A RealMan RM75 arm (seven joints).
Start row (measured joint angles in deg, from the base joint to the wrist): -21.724, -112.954, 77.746, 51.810, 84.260, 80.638, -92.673
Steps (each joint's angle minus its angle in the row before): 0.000, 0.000, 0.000, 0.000, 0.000, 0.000, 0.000; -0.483, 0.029, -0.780, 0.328, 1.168, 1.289, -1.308; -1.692, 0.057, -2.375, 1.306, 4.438, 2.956, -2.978; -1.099, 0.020, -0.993, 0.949, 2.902, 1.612, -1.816; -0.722, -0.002, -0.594, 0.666, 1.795, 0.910, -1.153; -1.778, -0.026, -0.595, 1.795, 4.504, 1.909, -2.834; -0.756, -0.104, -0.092, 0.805, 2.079, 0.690, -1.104; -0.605, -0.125, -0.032, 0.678, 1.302, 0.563, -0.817; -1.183, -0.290, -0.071, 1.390, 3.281, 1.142, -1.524; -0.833, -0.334, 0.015, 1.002, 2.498, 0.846, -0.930; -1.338, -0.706, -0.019, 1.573, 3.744, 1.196, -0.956; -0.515, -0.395, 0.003, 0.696, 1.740, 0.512, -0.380; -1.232, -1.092, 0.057, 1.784, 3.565, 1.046, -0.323; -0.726, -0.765, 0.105, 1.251, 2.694, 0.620, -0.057; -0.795, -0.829, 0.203, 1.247, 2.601, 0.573, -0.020; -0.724, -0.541, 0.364, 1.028, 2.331, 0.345, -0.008
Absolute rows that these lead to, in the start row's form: -21.724, -112.954, 77.746, 51.810, 84.260, 80.638, -92.673; -22.207, -112.925, 76.966, 52.138, 85.428, 81.927, -93.981; -23.899, -112.868, 74.591, 53.444, 89.866, 84.883, -96.959; -24.998, -112.848, 73.598, 54.393, 92.768, 86.495, -98.775; -25.720, -112.850, 73.004, 55.059, 94.563, 87.405, -99.928; -27.498, -112.876, 72.409, 56.854, 99.067, 89.314, -102.762; -28.254, -112.980, 72.317, 57.659, 101.146, 90.004, -103.866; -28.859, -113.105, 72.285, 58.337, 102.448, 90.567, -104.683; -30.042, -113.395, 72.214, 59.727, 105.729, 91.709, -106.207; -30.875, -113.729, 72.229, 60.729, 108.227, 92.555, -107.137; -32.213, -114.435, 72.210, 62.302, 111.971, 93.751, -108.093; -32.728, -114.830, 72.213, 62.998, 113.711, 94.263, -108.473; -33.960, -115.922, 72.270, 64.782, 117.276, 95.309, -108.796; -34.686, -116.687, 72.375, 66.033, 119.970, 95.929, -108.853; -35.481, -117.516, 72.578, 67.280, 122.571, 96.502, -108.873; -36.205, -118.057, 72.942, 68.308, 124.902, 96.847, -108.881
